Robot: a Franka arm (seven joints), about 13 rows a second.
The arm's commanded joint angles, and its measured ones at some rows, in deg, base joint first. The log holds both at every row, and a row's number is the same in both.
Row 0, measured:
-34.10, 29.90, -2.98, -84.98, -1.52, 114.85, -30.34
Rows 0 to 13, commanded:
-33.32, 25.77, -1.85, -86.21, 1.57, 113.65, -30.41
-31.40, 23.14, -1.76, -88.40, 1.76, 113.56, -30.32
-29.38, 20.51, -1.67, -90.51, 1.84, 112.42, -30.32
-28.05, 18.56, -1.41, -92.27, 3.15, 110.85, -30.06
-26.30, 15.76, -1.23, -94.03, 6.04, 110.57, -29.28
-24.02, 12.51, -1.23, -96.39, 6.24, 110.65, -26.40
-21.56, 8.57, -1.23, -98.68, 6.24, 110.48, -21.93
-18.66, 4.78, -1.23, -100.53, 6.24, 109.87, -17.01
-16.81, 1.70, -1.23, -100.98, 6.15, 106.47, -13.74
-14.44, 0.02, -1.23, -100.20, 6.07, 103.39, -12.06
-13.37, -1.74, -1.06, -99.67, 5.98, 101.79, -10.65
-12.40, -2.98, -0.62, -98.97, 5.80, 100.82, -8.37
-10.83, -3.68, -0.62, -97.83, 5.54, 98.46, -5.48
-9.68, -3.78, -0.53, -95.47, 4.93, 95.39, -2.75
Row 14, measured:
-11.60, -2.47, -0.25, -96.47, 5.44, 98.82, -6.74
